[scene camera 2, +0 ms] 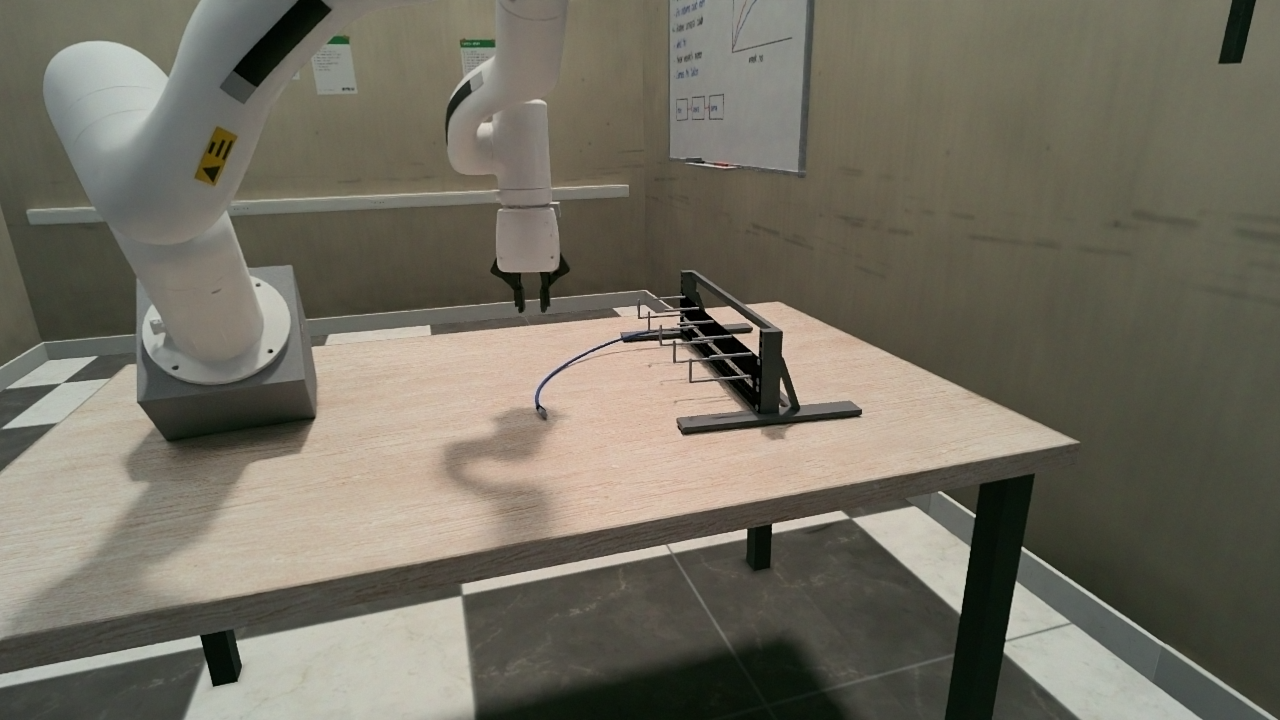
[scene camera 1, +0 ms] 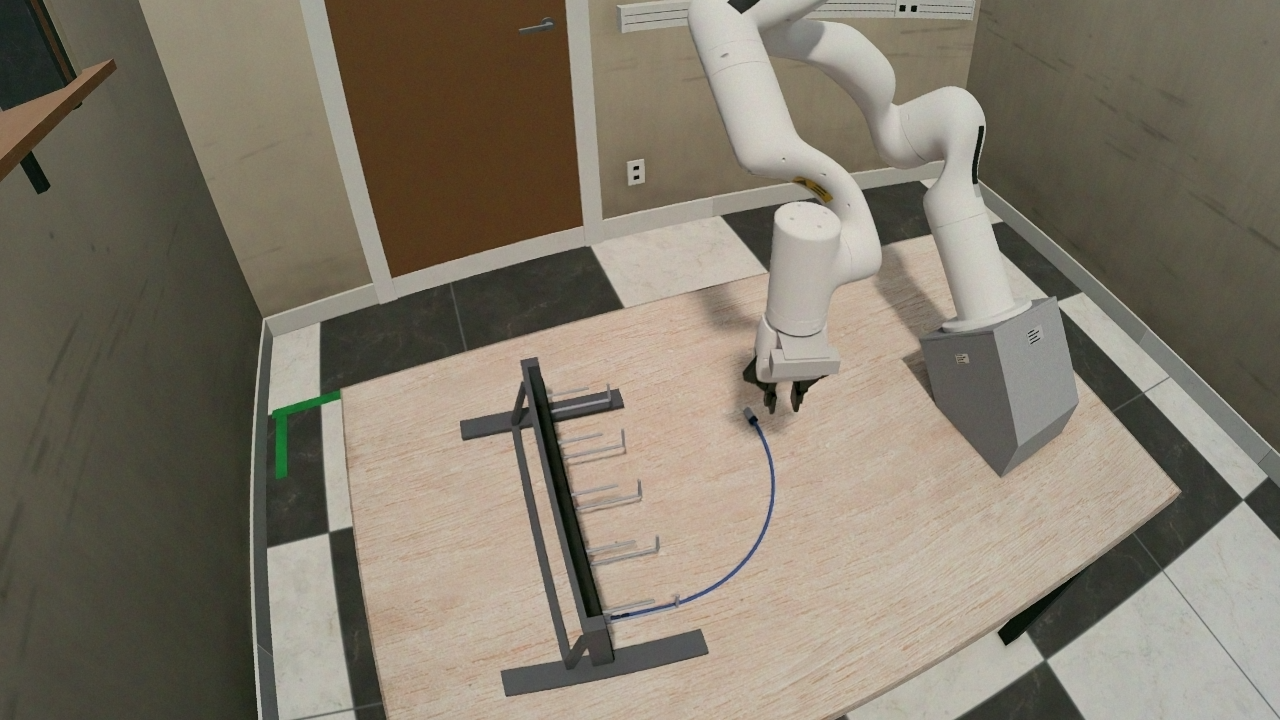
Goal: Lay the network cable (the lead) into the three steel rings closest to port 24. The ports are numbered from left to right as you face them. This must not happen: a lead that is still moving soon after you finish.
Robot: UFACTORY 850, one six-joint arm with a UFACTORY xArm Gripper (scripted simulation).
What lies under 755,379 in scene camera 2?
A dark patch panel.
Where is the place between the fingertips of my gripper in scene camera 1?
782,406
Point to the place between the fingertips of my gripper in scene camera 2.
533,311
